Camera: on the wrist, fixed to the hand. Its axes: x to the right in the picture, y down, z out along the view.
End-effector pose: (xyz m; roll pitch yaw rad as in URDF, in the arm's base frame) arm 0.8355 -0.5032 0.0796 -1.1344 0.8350 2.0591
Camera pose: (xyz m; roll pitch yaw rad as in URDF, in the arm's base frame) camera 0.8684 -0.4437 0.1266 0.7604 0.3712 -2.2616
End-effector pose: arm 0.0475 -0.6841 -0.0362 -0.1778 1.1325 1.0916
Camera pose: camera 0.1123 -0.7353 -0.0326 1.0282 -0.1480 2.2621
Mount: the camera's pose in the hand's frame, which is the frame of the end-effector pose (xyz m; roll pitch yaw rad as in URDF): -0.0099 -0.0776 -0.0267 -0.1202 -0.6019 1.5343
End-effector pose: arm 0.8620 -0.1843 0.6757 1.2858 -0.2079 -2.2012
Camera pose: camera 0.8608 -0.1924 0.5934 -2.7536 -1.2095 2.0205
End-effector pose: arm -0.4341 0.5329 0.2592 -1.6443 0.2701 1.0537
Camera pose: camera -0.4102 0.5327 0.3383 0.3205 0.9969 3.0044
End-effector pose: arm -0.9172 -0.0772 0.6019 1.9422 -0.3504 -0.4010
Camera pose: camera -0.8853 -0.0331 0.5397 -2.8837 -0.5683 -2.1685
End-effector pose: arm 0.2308 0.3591 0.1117 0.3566 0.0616 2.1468
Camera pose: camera 0.2911 0.3827 0.0603 0.0082 -0.9523 -2.7047
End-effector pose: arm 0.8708 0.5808 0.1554 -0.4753 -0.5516 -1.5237
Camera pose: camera 0.7890 0.5916 0.1602 -0.6931 -0.1238 0.0881
